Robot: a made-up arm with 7 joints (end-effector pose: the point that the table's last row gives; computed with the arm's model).
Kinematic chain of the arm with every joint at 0, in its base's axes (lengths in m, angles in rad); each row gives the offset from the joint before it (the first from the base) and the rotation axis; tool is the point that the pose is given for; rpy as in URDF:
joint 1: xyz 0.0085 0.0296 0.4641 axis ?
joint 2: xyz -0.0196 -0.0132 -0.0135 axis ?
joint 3: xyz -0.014 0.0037 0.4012 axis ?
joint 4: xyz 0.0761 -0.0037 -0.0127 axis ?
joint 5: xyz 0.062 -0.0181 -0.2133 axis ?
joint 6: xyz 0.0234 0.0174 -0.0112 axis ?
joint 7: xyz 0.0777 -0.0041 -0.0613 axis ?
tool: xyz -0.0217 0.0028 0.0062 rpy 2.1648 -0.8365 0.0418
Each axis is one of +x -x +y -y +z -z.
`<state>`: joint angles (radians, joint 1 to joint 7).
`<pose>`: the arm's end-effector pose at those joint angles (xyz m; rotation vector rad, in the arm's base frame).
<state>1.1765 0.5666 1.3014 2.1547 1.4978 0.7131 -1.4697</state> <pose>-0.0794 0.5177 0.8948 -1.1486 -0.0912 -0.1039</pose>
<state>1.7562 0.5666 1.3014 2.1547 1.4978 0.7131 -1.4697</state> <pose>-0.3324 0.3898 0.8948 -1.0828 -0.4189 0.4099</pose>
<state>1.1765 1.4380 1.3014 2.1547 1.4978 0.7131 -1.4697</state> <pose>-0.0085 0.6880 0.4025 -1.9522 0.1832 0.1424</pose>
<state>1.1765 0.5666 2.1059 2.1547 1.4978 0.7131 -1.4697</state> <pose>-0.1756 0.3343 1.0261 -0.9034 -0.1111 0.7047</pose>
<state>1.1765 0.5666 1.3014 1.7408 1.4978 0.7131 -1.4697</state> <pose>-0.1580 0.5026 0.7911 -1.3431 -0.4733 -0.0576</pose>
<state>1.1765 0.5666 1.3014 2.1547 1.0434 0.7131 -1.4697</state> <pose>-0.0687 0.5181 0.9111 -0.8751 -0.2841 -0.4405</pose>
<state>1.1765 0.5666 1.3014 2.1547 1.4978 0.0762 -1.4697</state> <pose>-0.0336 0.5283 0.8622 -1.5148 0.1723 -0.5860</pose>
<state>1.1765 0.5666 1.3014 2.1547 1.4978 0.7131 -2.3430</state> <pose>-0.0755 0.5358 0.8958 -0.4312 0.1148 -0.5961</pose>
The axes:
joint 1: +z
joint 2: +y
joint 3: +z
joint 4: -y
joint 5: -z
joint 6: +y
joint 7: -z

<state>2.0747 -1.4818 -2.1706 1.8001 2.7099 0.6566 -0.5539</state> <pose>0.5153 -0.2943 0.2418 0.0101 2.1048 1.1358</pose>
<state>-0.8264 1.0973 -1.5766 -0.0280 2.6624 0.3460 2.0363</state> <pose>-0.0422 -0.0242 0.5816 2.0235 -0.5148 -0.4776</pose>
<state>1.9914 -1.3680 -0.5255 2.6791 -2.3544 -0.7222 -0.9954</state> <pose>0.2847 -0.4559 0.7401 -1.0634 -0.1061 1.5585</pose>
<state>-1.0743 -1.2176 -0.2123 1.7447 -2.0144 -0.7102 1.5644</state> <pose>-0.1352 0.2937 0.8580 -0.6521 -0.0139 2.0484</pose>
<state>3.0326 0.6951 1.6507 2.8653 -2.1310 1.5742 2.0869</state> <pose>-0.4654 -0.0257 0.9659 -2.7224 -0.3394 -0.5194</pose>
